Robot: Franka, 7 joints.
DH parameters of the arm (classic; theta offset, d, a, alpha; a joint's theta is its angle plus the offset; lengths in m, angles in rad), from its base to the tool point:
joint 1: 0 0.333 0 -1.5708
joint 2: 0 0 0 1.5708
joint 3: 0 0.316 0.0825 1.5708
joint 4: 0 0 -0.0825 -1.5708
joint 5: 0 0.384 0 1.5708
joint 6: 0 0 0.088 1.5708
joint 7: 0 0.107 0 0
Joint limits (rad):
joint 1: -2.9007..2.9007
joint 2: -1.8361..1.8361
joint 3: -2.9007..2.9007
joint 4: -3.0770..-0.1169
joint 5: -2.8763..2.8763
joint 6: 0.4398..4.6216
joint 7: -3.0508..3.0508
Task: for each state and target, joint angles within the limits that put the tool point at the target. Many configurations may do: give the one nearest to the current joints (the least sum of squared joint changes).
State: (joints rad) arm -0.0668 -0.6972 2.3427 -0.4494 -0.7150 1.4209 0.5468
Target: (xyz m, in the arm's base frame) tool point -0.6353 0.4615 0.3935
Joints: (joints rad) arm -0.2564 -1.1598 2.4467 -0.6397 -0.6844 1.5737 0.5468
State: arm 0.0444 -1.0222 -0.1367 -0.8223 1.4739 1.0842 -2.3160
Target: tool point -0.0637 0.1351 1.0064
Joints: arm -0.0347 -0.7615 -0.0055 -1.1233 1.3588 0.9535 -2.3160
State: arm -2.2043 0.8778 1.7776 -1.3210 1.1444 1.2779 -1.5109
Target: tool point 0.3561 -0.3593 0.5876
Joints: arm -2.1431 0.9030 1.6139 -1.7648 0.9860 1.1669 -1.5109
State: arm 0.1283 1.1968 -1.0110 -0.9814 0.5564 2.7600 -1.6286
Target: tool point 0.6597 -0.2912 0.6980
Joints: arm 0.3280 0.7573 -1.2380 -1.1777 0.6139 2.8654 -1.6286
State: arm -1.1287 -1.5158 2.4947 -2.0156 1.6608 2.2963 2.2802
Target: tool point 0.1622 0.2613 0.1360
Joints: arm -0.3027 -1.1705 2.0997 -2.7974 1.7071 2.5959 2.2802
